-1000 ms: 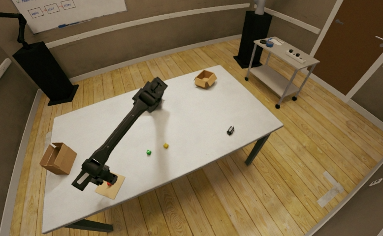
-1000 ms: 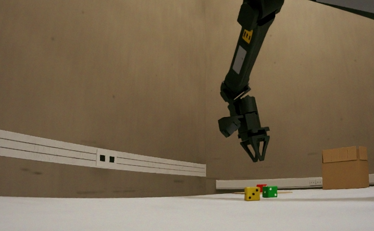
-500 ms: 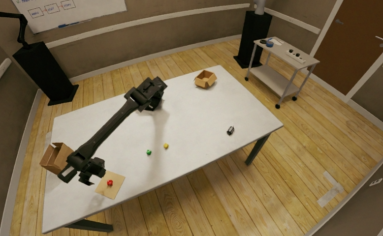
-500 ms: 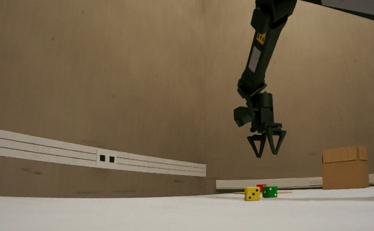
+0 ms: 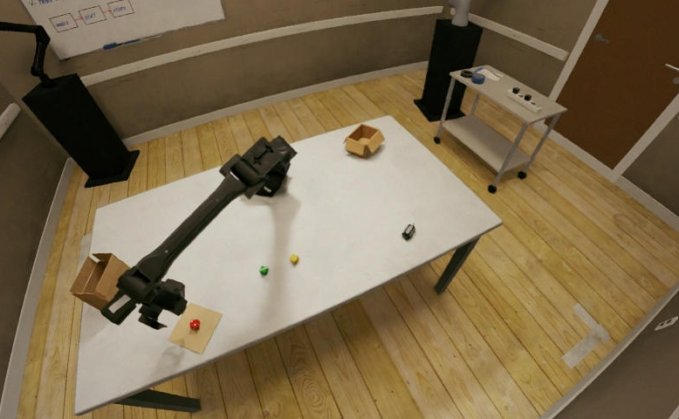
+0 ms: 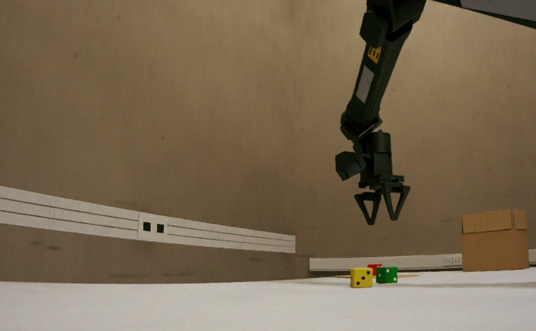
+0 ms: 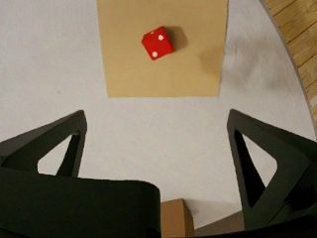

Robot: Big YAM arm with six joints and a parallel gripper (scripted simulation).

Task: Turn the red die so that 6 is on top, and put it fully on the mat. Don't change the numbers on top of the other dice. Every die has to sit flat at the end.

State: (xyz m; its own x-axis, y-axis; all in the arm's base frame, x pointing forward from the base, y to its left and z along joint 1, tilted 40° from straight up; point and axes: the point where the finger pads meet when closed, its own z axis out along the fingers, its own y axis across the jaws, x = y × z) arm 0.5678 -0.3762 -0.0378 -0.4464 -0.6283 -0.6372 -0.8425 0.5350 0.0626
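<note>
The red die is 10 mm ahead of my hand, 20 mm to the left of it and 110 mm below it. The rest, counted from my hand: tan mat: 10 mm ahead, 10 mm to the left, 130 mm below; green die: 150 mm behind, 260 mm to the left, 120 mm below; cardboard box: 170 mm behind, 320 mm to the right, 70 mm below.
</note>
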